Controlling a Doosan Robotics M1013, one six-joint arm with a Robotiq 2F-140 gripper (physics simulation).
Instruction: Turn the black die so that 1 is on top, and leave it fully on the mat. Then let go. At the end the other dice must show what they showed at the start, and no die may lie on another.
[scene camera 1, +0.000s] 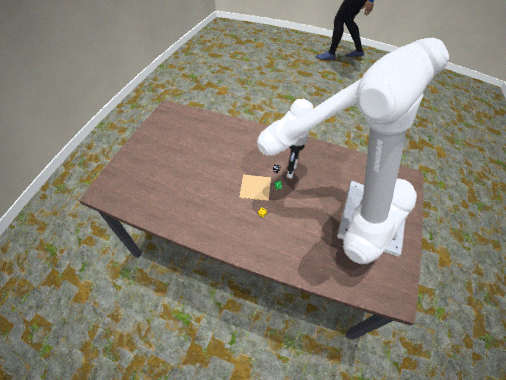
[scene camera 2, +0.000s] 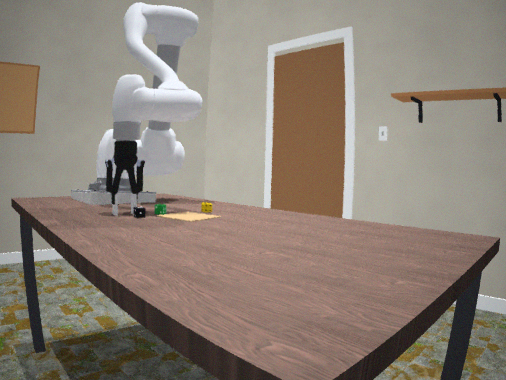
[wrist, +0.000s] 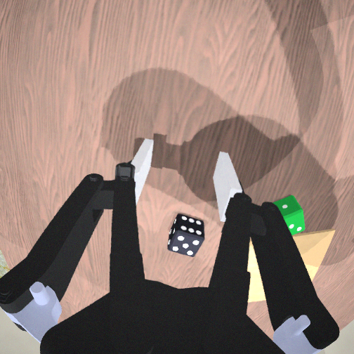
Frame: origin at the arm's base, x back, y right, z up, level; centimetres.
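Seen in the pictures: gripper, fingertip midpoint: (scene camera 1: 291, 172) (scene camera 2: 124, 214).
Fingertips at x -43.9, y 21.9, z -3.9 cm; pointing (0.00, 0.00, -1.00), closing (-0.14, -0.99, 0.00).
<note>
Pixels of each thing's top centre, then the offset from my fingertips to it. Level surfaces: height alone.
- black die, middle of its top: (scene camera 2: 139, 207) (scene camera 1: 276, 166) dx -7.8, dy -0.5, dz +3.0 cm
- tan mat, middle of its top: (scene camera 2: 188, 215) (scene camera 1: 255, 187) dx -16.1, dy -13.5, dz +0.4 cm
- green die, middle of its top: (scene camera 2: 160, 204) (scene camera 1: 278, 183) dx -5.3, dy -10.9, dz +3.0 cm
- yellow die, middle of its top: (scene camera 2: 206, 203) (scene camera 1: 262, 210) dx -9.9, dy -27.8, dz +3.0 cm
- table, its level: dz +0.0 cm
The black die (scene camera 1: 276, 168) (scene camera 2: 139, 212) (wrist: 186, 235) rests on the table, off the mat; its upward face looks like 5, with 6 on the side toward the gripper and 1 toward scene camera 2. My gripper (scene camera 1: 293, 170) (scene camera 2: 125, 209) (wrist: 184, 158) is partly open and empty, fingertips low over the table on the robot's side of the die, not around it. The tan mat (scene camera 1: 253, 188) (scene camera 2: 192, 216) (wrist: 312, 252) lies flat near the dice. The green die (scene camera 1: 278, 185) (scene camera 2: 160, 209) (wrist: 294, 217) is beside the mat, partly behind a finger in the wrist view.
The yellow die (scene camera 1: 262, 212) (scene camera 2: 206, 207) stands on the table (scene camera 1: 175, 165) (scene camera 2: 300, 280) off the mat, on the side away from the black die. The green die is close to the black one. A person (scene camera 1: 346, 27) stands on the floor beyond the table.
</note>
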